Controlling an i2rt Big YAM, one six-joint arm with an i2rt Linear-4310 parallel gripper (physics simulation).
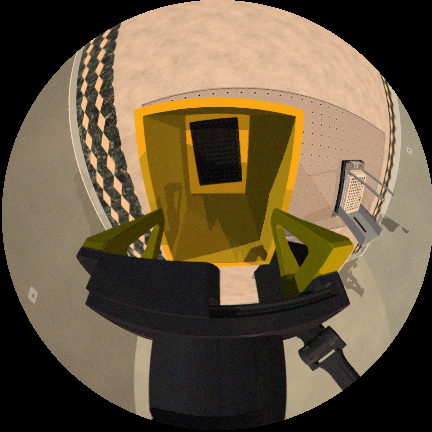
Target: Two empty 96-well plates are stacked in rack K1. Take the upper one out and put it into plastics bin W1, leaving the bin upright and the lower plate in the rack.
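Frame: origin at the arm's base, x ahead, y left, z up, level; metres.
Seen in the pictures: gripper, between the fingertips: [217, 214].
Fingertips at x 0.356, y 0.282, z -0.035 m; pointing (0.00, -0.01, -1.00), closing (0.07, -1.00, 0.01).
Note:
A point is followed by its place in that frame.
The yellow bin W1 [220, 103] @(x 0.444, y 0.286, z -0.043 m) stands upright below my gripper, its open top facing me. A black 96-well plate [217, 151] @(x 0.370, y 0.281, z -0.207 m) lies inside it at the bottom, turned slightly. My gripper [217, 214] @(x 0.356, y 0.282, z -0.035 m) is open, with nothing between its fingers, above the near part of the bin. The grey rack K1 [359, 225] @(x 0.273, y -0.111, z -0.129 m) stands at the right, with two thin rods. A pale plate [353, 191] @(x 0.341, y -0.088, z -0.190 m) with many wells sits in it.
A perforated board [330, 125] @(x 0.479, y 0.036, z -0.223 m) lies under and behind the bin and reaches right to the rack. A patterned dark-and-tan border [102, 120] runs along the left. Part of a black jointed arm link [322, 347] @(x 0.101, y 0.023, z 0.118 m) shows at the lower right.

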